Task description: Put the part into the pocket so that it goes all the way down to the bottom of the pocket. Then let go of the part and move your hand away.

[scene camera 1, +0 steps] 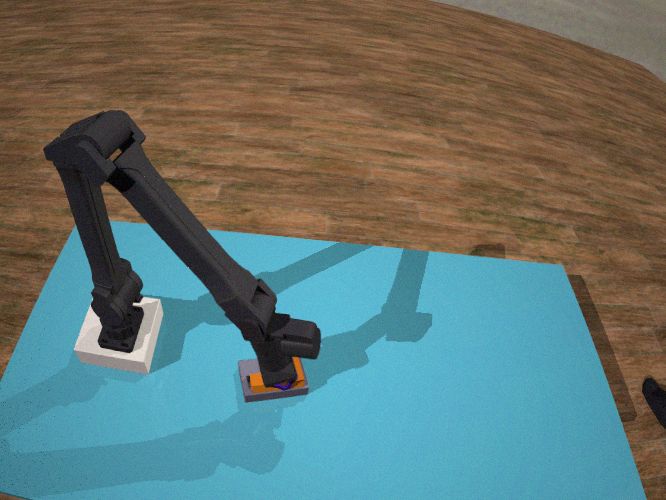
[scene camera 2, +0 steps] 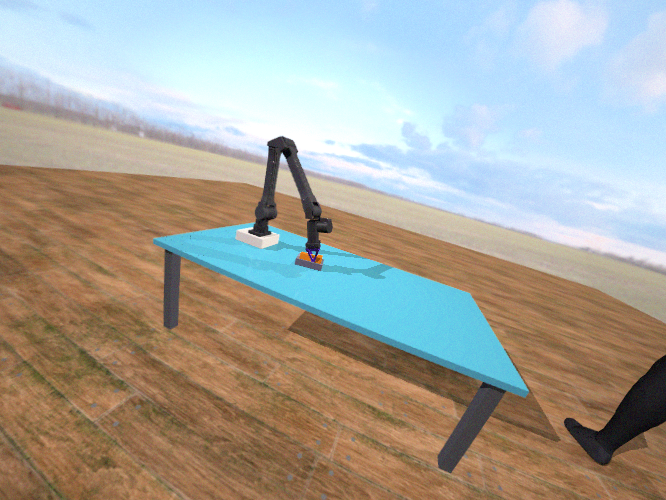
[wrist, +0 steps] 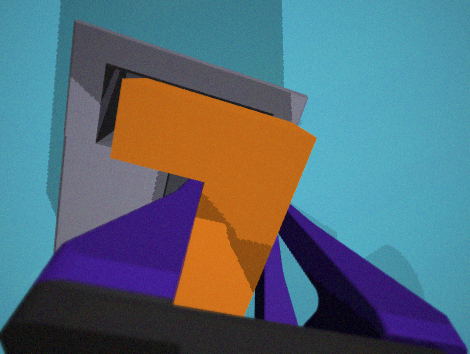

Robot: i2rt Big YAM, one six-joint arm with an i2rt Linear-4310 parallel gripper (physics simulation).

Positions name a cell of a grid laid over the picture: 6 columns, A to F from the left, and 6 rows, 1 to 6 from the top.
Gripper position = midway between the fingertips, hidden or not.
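Note:
Gripping an orange L-shaped block (wrist: D3): my gripper (scene camera 1: C5), with the gripper visible in the wrist view too (wrist: C4). The orange L-shaped block still rests on a grey pocket block (scene camera 1: C5). The wrist view also shows the grey pocket block (wrist: B4).

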